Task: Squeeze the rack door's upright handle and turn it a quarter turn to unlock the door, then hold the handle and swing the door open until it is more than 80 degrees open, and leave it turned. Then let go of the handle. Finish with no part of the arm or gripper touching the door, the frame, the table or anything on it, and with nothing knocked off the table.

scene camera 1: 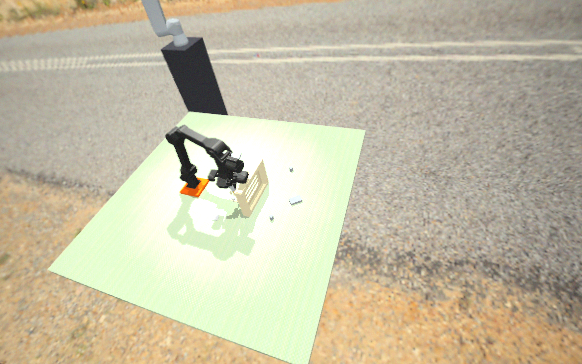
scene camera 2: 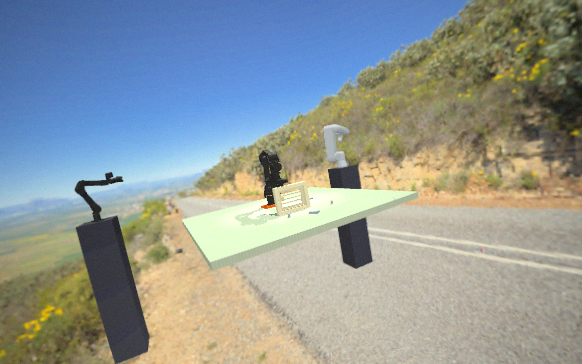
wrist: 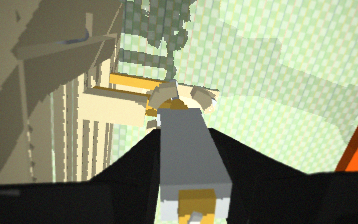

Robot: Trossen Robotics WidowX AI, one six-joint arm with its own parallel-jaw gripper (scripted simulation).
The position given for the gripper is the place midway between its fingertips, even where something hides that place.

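Observation:
The wrist view shows the gripper [wrist: 182, 136], along with a beige slatted rack door [wrist: 45, 68].

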